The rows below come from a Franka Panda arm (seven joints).
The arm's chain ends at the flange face. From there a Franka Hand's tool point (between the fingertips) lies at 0.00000 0.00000 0.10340 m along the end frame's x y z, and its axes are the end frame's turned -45 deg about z.
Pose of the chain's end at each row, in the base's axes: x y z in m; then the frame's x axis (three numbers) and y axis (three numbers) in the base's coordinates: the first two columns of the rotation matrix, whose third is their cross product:
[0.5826 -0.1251 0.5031 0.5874 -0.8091 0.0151 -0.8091 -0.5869 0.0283]
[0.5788 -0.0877 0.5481 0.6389 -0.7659 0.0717 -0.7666 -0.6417 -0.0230]
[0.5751 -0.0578 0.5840 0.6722 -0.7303 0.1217 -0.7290 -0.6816 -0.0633]
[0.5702 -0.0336 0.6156 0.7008 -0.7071 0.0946 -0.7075 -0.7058 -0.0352]
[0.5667 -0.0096 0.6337 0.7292 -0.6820 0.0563 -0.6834 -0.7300 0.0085]
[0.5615 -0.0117 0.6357 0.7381 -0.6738 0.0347 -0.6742 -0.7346 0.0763]
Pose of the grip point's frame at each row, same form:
[0.5811 -0.1281 0.3998 0.9875 -0.1571 -0.0093 -0.1568 -0.9871 0.0307]
[0.5854 -0.0919 0.4450 0.9938 -0.0878 0.0670 -0.0903 -0.9953 0.0344]
[0.5885 -0.0626 0.4816 0.9908 -0.0344 0.1308 -0.0402 -0.9984 0.0413]
[0.5797 -0.0380 0.5127 0.9958 -0.0009 0.0918 -0.0047 -0.9991 0.0420]
[0.5704 -0.0142 0.5305 0.9989 0.0339 0.0338 0.0324 -0.9984 0.0458]
[0.5588 -0.0199 0.5327 0.9986 0.0430 -0.0294 0.0452 -0.9959 0.0785]

